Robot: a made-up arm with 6 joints. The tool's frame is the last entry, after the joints.
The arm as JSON. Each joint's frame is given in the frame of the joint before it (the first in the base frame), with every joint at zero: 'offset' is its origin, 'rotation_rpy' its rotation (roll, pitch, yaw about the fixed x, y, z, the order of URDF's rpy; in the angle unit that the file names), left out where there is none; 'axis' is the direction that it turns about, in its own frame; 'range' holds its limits. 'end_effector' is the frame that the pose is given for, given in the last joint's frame.
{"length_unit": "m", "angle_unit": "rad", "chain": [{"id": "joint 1", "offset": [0.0, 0.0, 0.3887], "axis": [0.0, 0.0, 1.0], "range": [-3.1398, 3.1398]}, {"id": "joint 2", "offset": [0.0, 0.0, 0.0], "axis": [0.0, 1.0, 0.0], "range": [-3.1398, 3.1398]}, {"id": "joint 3", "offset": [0.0, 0.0, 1.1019], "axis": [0.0, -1.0, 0.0], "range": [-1.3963, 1.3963]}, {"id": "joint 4", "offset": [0.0, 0.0, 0.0], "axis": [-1.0, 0.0, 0.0], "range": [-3.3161, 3.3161]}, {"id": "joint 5", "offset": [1.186, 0.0, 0.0], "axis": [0.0, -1.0, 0.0], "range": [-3.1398, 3.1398]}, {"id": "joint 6", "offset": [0.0, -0.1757, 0.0], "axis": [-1.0, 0.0, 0.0], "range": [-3.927, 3.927]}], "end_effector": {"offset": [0.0, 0.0, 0.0]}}
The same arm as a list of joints. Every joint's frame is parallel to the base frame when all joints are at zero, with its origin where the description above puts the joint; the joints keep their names.
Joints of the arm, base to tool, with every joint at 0 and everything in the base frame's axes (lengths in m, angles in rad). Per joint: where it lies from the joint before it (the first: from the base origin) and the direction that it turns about. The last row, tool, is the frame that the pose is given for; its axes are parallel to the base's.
joint 1: axis 0 0 1 offset 0 0 0.3887
joint 2: axis 0 1 0 offset 0 0 0
joint 3: axis 0 -1 0 offset 0 0 1.1019
joint 4: axis -1 0 0 offset 0 0 0
joint 5: axis 0 -1 0 offset 1.186 0 0
joint 6: axis -1 0 0 offset 0 -0.1757 0
tool: offset 0 0 0
Joint limits (rad, base to tool): -3.1398..3.1398 -3.1398..3.1398 -1.3963..1.3963 -3.3161..3.3161 -3.1398..3.1398 -3.927..3.927

